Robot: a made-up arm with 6 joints. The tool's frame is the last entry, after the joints.
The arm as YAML. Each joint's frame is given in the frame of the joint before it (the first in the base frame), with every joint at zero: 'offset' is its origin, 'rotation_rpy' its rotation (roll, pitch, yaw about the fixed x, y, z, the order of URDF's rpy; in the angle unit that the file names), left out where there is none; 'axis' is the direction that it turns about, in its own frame. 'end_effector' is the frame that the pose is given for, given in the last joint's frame.
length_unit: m
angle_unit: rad
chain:
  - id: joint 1
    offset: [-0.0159, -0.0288, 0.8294]
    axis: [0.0, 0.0, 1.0]
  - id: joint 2
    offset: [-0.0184, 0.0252, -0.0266]
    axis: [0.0, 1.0, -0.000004]
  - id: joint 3
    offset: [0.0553, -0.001, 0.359]
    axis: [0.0, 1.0, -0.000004]
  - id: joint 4
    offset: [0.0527, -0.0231, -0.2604]
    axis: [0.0, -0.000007, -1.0]
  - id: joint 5
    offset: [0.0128, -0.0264, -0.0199]
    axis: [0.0, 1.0, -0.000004]
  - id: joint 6
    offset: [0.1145, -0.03, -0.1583]
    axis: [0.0, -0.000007, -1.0]
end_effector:
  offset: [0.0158, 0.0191, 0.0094]
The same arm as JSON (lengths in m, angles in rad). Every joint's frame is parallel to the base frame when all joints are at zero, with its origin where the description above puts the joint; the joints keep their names.
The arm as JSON. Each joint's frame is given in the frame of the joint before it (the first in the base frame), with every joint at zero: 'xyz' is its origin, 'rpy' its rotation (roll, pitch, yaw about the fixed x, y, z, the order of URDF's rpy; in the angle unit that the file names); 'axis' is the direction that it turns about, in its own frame. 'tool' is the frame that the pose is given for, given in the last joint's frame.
{
  "units": {
    "length": "m",
    "angle": "rad"
  },
  "joints": [
    {
      "name": "joint 1",
      "type": "revolute",
      "origin": {
        "xyz": [
          -0.0159,
          -0.0288,
          0.8294
        ],
        "rpy": [
          0.0,
          0.0,
          0.0
        ]
      },
      "axis": [
        0.0,
        0.0,
        1.0
      ]
    },
    {
      "name": "joint 2",
      "type": "revolute",
      "origin": {
        "xyz": [
          -0.0184,
          0.0252,
          -0.0266
        ],
        "rpy": [
          0.0,
          0.0,
          0.0
        ]
      },
      "axis": [
        0.0,
        1.0,
        0.0
      ]
    },
    {
      "name": "joint 3",
      "type": "revolute",
      "origin": {
        "xyz": [
          0.0553,
          -0.001,
          0.359
        ],
        "rpy": [
          0.0,
          0.0,
          0.0
        ]
      },
      "axis": [
        0.0,
        1.0,
        0.0
      ]
    },
    {
      "name": "joint 4",
      "type": "revolute",
      "origin": {
        "xyz": [
          0.0527,
          -0.0231,
          -0.2604
        ],
        "rpy": [
          0.0,
          0.0,
          0.0
        ]
      },
      "axis": [
        0.0,
        0.0,
        -1.0
      ]
    },
    {
      "name": "joint 5",
      "type": "revolute",
      "origin": {
        "xyz": [
          0.0128,
          -0.0264,
          -0.0199
        ],
        "rpy": [
          0.0,
          0.0,
          0.0
        ]
      },
      "axis": [
        0.0,
        1.0,
        0.0
      ]
    },
    {
      "name": "joint 6",
      "type": "revolute",
      "origin": {
        "xyz": [
          0.1145,
          -0.03,
          -0.1583
        ],
        "rpy": [
          0.0,
          0.0,
          0.0
        ]
      },
      "axis": [
        0.0,
        0.0,
        -1.0
      ]
    }
  ],
  "tool": {
    "origin": {
      "xyz": [
        0.0158,
        0.0191,
        0.0094
      ],
      "rpy": [
        0.0,
        0.0,
        0.0
      ]
    }
  }
}

